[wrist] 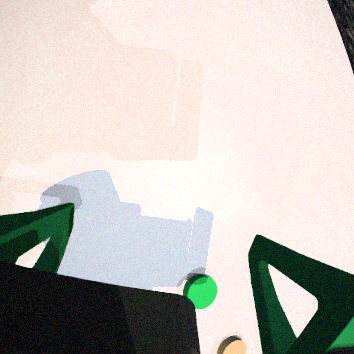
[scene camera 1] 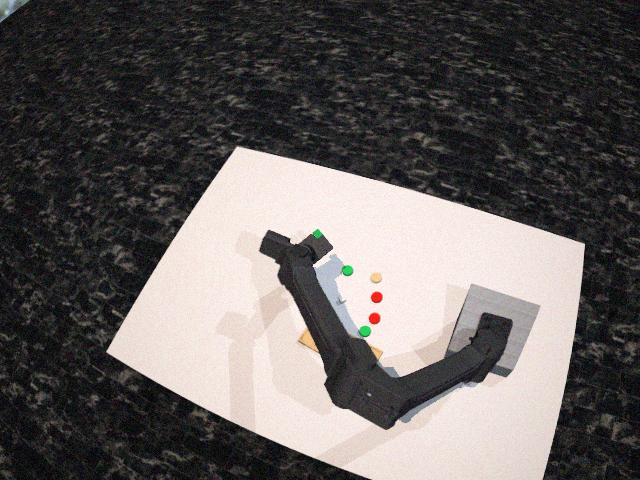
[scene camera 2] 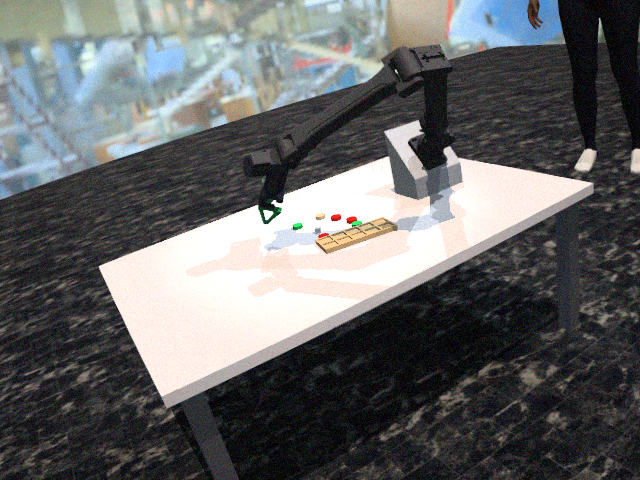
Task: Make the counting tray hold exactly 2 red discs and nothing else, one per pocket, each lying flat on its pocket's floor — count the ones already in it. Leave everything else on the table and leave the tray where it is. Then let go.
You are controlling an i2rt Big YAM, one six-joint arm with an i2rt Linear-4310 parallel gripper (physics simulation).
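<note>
The wooden counting tray (scene camera 1: 307, 338) (scene camera 2: 361, 238) lies on the table, partly under the arm in scene camera 1; no disc shows in its visible pockets. One red disc (scene camera 2: 323, 235) lies beside its left end in scene camera 2, hidden by the arm in scene camera 1. Two more red discs, one (scene camera 1: 376, 297) (scene camera 2: 336, 217) and another (scene camera 1: 374, 318) (scene camera 2: 352, 220), lie behind the tray in scene camera 2. My gripper (scene camera 2: 269, 213) (wrist: 165, 230) is open and empty, above the table, beyond the discs' left end in scene camera 2. Its fingers are mostly hidden in scene camera 1.
A green disc (scene camera 1: 347, 270) (scene camera 2: 297, 226) (wrist: 201, 291) and a tan disc (scene camera 1: 376, 277) (scene camera 2: 320, 215) (wrist: 233, 346) lie near the reds. Another green disc (scene camera 1: 364, 331) (scene camera 2: 356, 223) lies close behind the tray. A small grey block (scene camera 1: 340, 299) (scene camera 2: 317, 229) stands near the beside-tray red disc.
</note>
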